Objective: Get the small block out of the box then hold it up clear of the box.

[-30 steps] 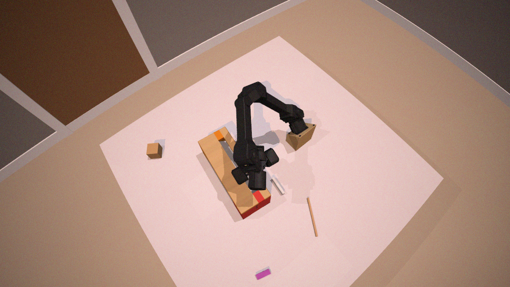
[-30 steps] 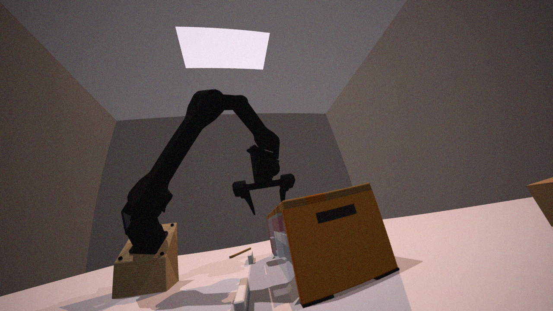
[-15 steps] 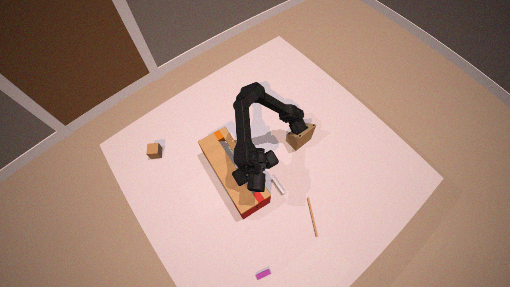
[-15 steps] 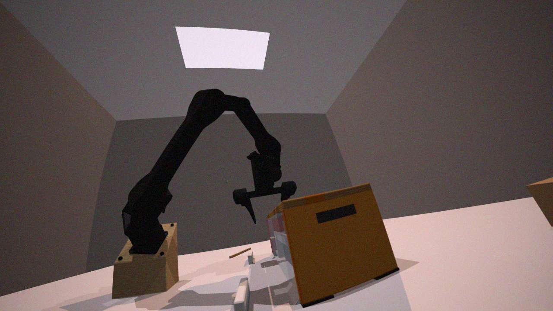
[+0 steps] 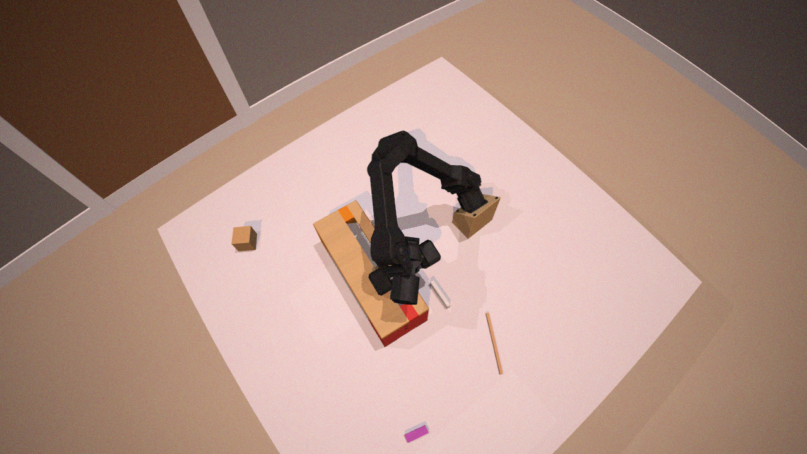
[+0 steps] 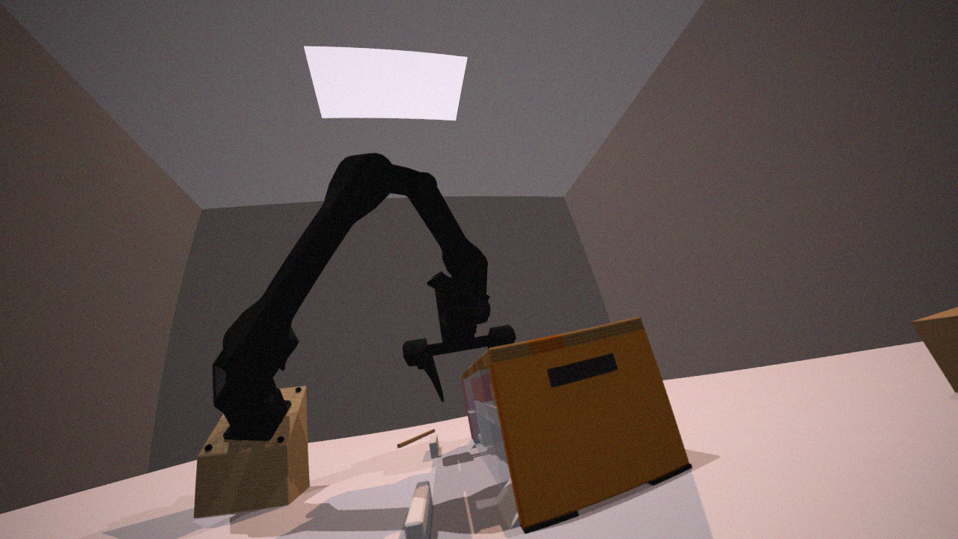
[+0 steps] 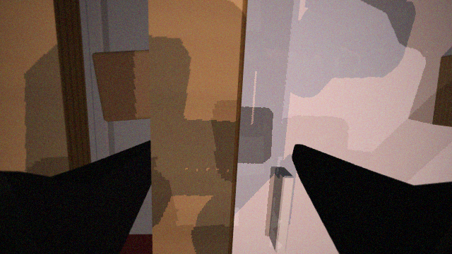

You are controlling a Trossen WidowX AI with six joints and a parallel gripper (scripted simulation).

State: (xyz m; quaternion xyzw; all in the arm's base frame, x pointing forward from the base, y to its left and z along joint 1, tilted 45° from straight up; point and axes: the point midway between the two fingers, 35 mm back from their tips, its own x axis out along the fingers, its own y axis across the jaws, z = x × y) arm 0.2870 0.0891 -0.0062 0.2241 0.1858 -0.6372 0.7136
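Now: gripper tip 5 cm short of the block and 3 cm to the left of it. Round my gripper tip: thin wooden stick: 29 cm to the left, 12 cm behind, 9 cm below; wooden box: 6 cm to the right, 3 cm below, 3 cm ahead.
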